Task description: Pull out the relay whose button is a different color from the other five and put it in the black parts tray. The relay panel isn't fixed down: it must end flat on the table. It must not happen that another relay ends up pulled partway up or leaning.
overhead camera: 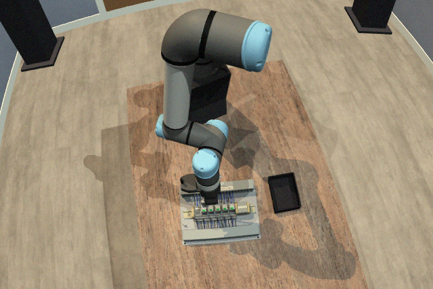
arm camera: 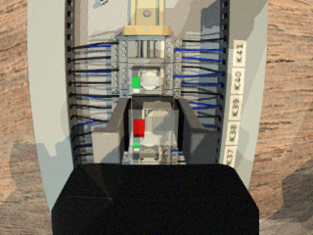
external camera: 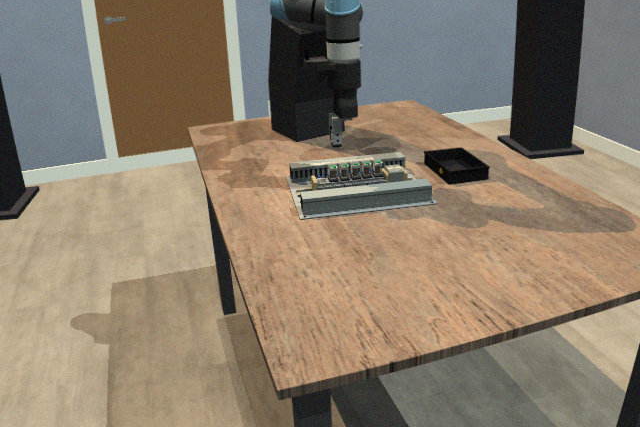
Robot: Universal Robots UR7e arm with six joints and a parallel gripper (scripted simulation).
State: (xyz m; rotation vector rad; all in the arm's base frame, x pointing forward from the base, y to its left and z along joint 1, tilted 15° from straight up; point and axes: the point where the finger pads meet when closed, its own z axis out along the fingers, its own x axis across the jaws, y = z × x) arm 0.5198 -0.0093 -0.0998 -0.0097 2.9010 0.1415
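The black parts tray is 32 cm to the left of my hand, 13 cm below it and 5 cm behind it. Also, from my hand: grey relay panel: 12 cm below, 5 cm to the left.
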